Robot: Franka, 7 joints.
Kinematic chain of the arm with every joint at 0, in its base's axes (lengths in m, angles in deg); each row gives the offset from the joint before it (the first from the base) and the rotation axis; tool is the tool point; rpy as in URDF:
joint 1: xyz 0 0 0.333 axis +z
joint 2: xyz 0 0 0 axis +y
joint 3: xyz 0 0 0.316 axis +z
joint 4: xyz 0.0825 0 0 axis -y
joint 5: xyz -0.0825 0 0.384 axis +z
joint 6: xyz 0 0 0 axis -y
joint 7: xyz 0.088 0 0 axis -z
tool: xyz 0 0 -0.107 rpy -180 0 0
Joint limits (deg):
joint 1: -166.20..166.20
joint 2: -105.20..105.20
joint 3: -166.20..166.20
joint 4: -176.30..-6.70
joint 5: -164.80..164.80
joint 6: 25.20..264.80
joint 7: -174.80..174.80
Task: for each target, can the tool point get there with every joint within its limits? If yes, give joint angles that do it. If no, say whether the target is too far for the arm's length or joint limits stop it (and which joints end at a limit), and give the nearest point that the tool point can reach.
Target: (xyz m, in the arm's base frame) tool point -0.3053 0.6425 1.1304
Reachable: no: too far | nearest point -0.2451 0.5158 0.9732 | short by 0.211 m
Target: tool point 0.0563 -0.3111 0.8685
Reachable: yes | joints 8.93 -50.69 -37.99 -117.65 -3.63 230.72 130.42
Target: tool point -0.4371 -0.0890 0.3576
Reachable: yes | joints 94.88 -56.66 108.00 -144.01 72.36 219.53 15.26
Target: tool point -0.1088 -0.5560 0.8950
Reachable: yes | joints 126.46 -23.46 116.75 -49.43 -60.85 102.52 37.27
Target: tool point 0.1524 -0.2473 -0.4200
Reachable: no: joint limits stop it (at a limit: joint 2) | nearest point 0.1520 -0.2467 -0.3607 | short by 0.059 m
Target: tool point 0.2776 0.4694 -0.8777
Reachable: no: too far | nearest point 0.2098 0.3548 -0.3449 | short by 0.549 m
